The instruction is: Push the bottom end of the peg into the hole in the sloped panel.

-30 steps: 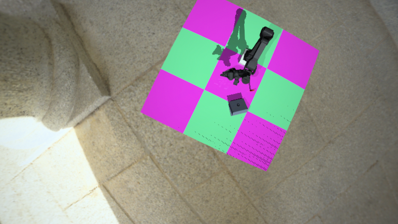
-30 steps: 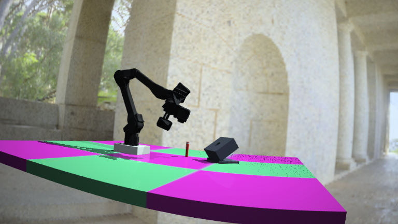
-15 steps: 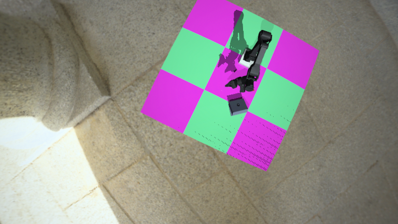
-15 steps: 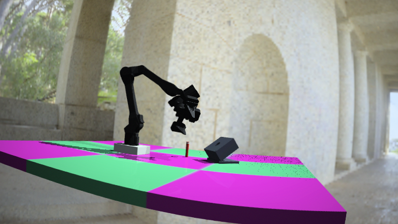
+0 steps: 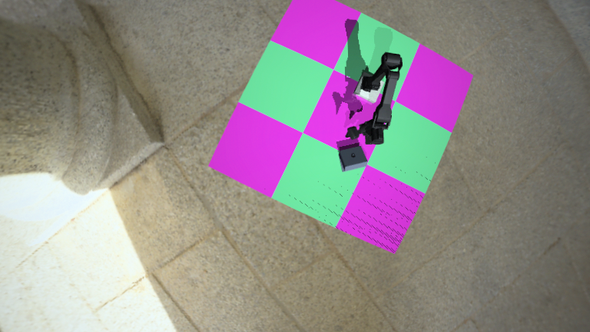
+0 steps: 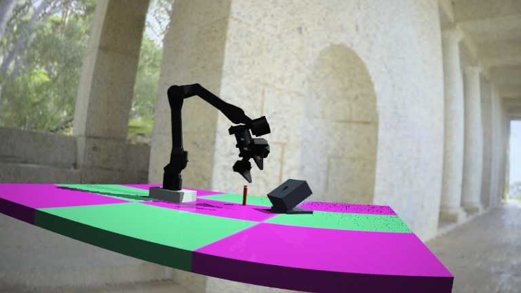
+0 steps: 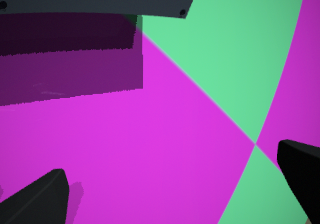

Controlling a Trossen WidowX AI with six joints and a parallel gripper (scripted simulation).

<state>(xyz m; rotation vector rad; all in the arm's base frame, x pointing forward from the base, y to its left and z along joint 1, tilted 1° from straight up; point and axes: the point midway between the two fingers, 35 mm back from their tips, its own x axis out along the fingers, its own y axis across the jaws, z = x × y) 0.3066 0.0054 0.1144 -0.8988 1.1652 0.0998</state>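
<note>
The red peg lies 140 mm to the left of my gripper tip, 70 mm below it and 70 mm behind it. From my gripper tip the other things lie so: thin foot plate: 130 mm ahead, 120 mm below, 80 mm to the left; dark sloped panel: 110 mm ahead, 70 mm to the left, 60 mm below.
</note>
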